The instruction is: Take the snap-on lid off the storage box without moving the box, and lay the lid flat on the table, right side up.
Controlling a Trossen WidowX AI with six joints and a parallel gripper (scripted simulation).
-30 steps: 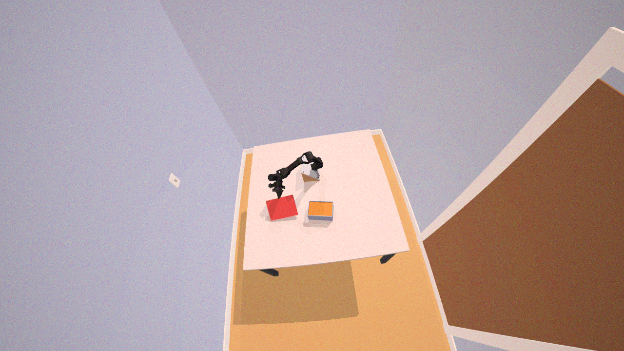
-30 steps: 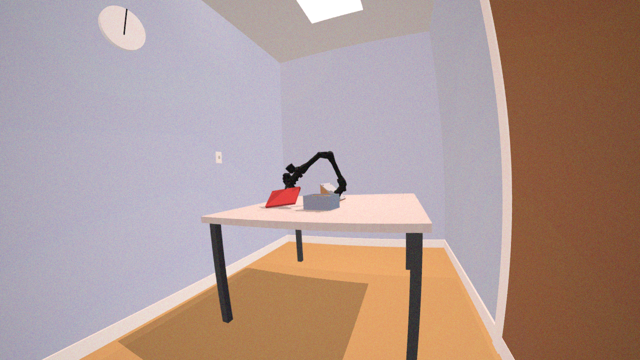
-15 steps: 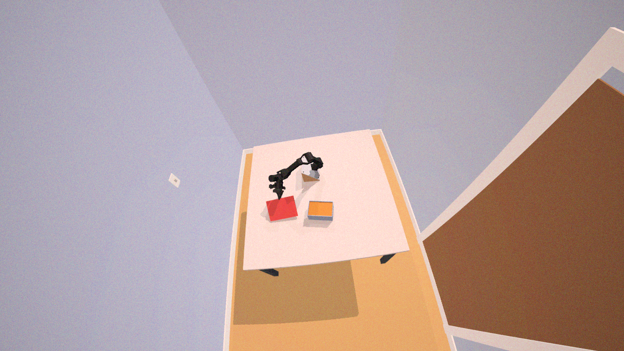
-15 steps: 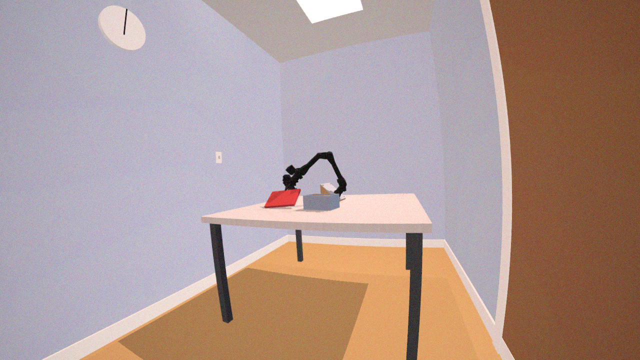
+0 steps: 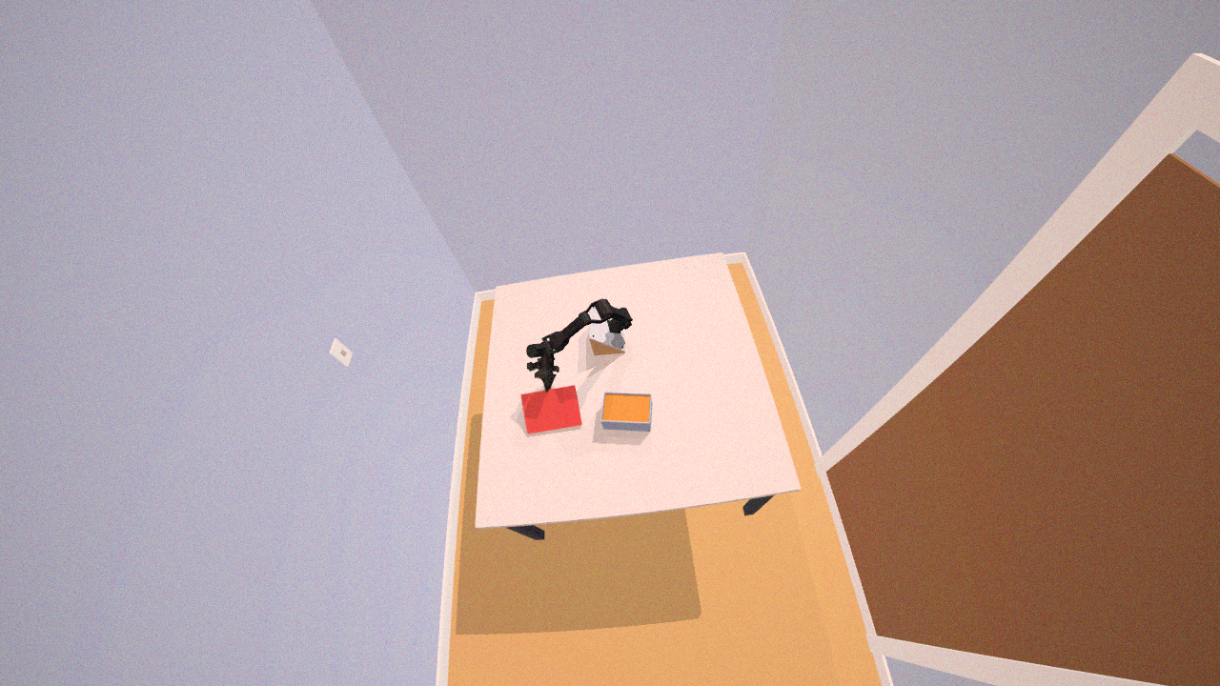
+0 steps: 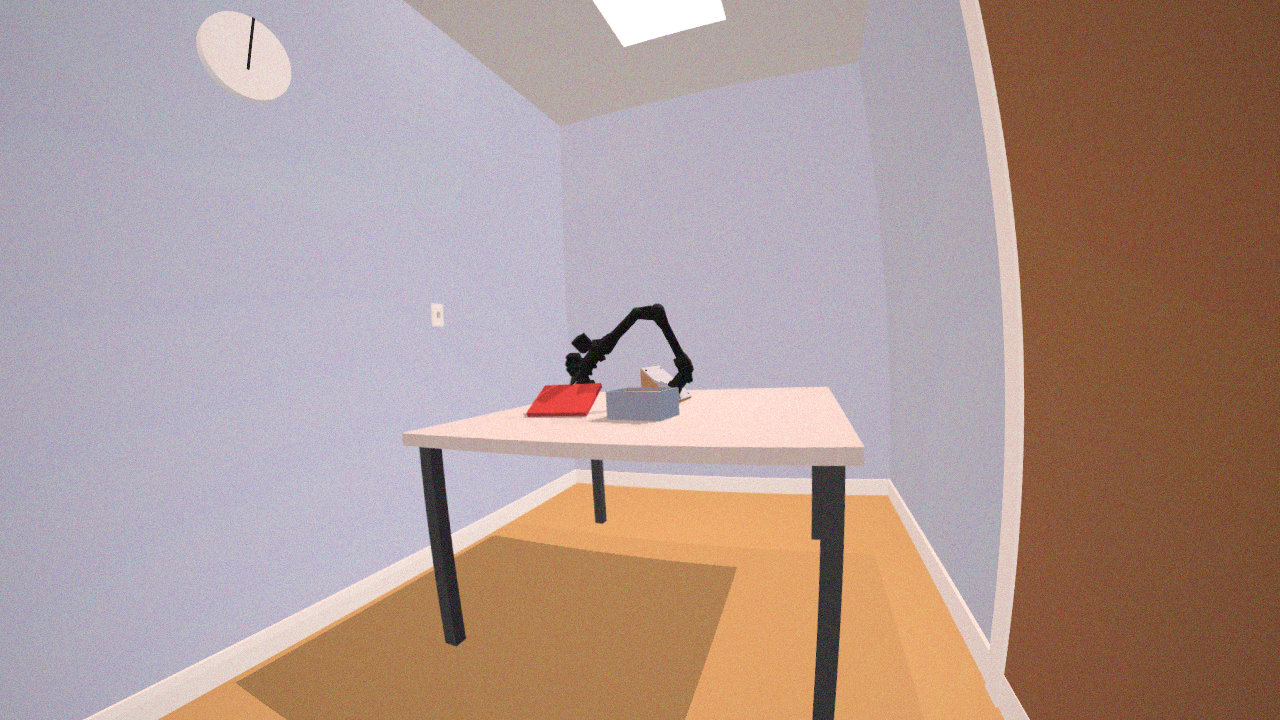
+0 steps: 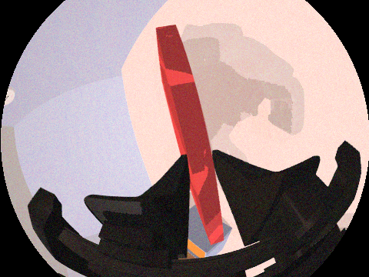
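My gripper tip is 70 mm short of the red lid and 40 mm above it. From my gripper tip the other things lie so: storage box (310 mm to the left, 160 mm ahead, 50 mm below).
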